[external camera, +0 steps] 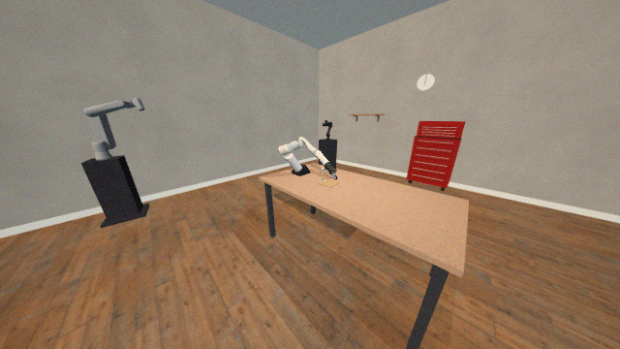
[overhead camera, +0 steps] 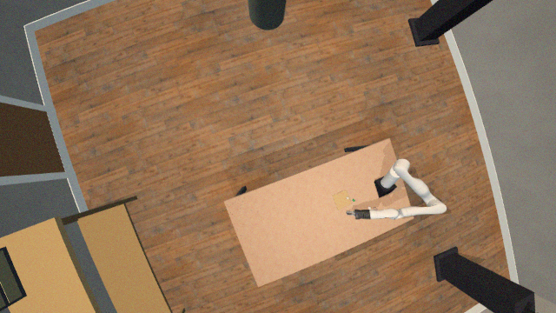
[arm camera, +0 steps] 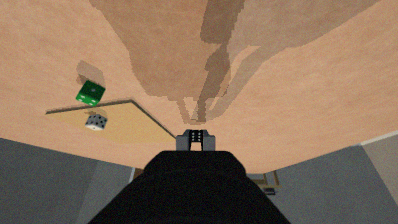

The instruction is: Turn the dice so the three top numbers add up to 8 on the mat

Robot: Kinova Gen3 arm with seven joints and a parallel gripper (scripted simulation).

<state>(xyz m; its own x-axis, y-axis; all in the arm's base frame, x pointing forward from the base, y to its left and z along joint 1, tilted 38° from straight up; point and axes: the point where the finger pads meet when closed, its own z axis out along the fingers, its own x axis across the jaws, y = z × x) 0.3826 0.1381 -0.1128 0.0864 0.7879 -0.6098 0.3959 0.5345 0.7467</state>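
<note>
My gripper is now 1 cm short of the black die and 1 cm above it. Round my hand: green die (8 cm behind, 9 cm to the right, 2 cm below); tan mat (3 cm ahead, 13 cm to the right, 3 cm below); white die (2 cm behind, 13 cm to the right, 2 cm below).
</note>
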